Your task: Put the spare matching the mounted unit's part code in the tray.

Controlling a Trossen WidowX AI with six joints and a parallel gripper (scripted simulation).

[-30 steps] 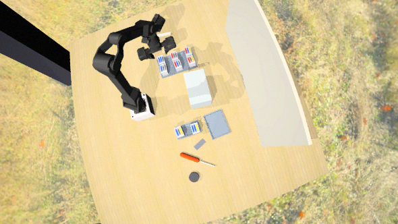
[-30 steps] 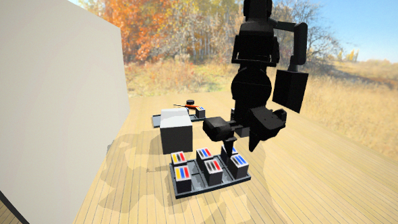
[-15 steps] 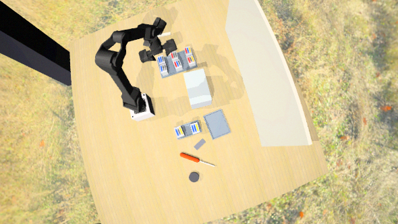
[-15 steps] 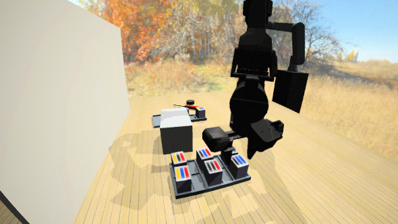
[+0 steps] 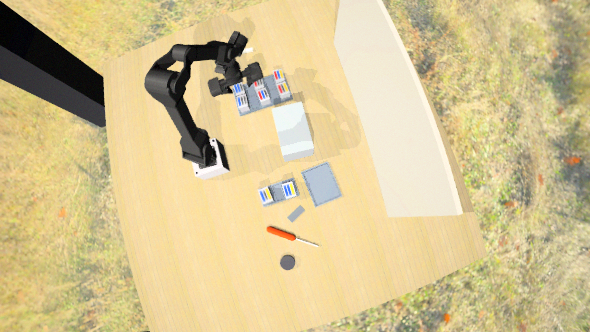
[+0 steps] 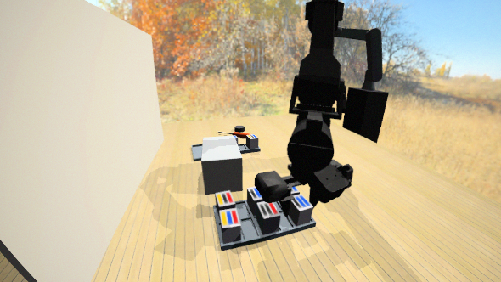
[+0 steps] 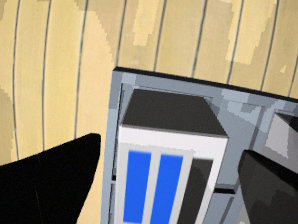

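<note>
The white spare lies 10 mm above my gripper tip. Also, from my gripper tip: curved beige panel (400 mm ahead, 220 mm to the right, 200 mm above); pale grey box (210 mm to the right, 150 mm ahead, 20 mm above); grey-blue tray (400 mm to the right, 200 mm ahead, 30 mm below).
</note>
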